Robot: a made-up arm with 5 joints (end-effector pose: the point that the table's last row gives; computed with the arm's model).
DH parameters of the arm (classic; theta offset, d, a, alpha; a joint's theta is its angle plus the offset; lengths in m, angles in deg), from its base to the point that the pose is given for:
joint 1: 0 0.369 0 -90
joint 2: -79.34 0 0.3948 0
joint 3: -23.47 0 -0.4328 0
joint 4: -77.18 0 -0.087 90
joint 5: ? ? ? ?
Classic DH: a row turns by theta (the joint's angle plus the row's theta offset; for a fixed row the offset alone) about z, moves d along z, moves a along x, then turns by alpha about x.
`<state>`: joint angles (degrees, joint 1 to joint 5).
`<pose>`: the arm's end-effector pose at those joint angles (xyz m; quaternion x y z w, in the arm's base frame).
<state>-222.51 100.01 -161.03 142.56 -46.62</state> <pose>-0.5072 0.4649 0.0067 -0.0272 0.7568 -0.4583 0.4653</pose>
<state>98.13 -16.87 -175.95 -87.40 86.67</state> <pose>0.0458 -0.3205 1.0464 0.7634 0.0766 0.0269 0.6408</pose>
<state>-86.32 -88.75 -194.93 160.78 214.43</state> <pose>-0.0467 0.7262 0.3908 0.4155 0.2363 -0.3843 0.7898</pose>
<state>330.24 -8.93 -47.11 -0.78 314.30</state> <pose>0.4827 -0.2760 0.6195 0.8711 0.1220 0.3762 0.2911</pose>
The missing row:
joint 5: 180 0.111 0 0
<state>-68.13 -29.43 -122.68 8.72 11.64</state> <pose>-0.0067 0.0168 1.3017 0.2411 -0.2015 0.8363 0.4493</pose>
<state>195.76 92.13 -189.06 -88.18 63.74</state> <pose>-0.6697 -0.1890 0.5306 0.0181 0.0406 0.6388 0.7681</pose>
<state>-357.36 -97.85 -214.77 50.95 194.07</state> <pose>-0.7615 -0.0351 -0.0380 -0.0651 -0.6506 0.1099 0.7486</pose>
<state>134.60 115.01 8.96 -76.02 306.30</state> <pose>0.0752 -0.0762 0.1561 -0.0661 0.9113 -0.3093 0.2637</pose>
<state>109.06 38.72 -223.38 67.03 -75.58</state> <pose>-0.0744 0.2153 1.1674 0.0210 -0.5175 -0.8192 0.2464</pose>
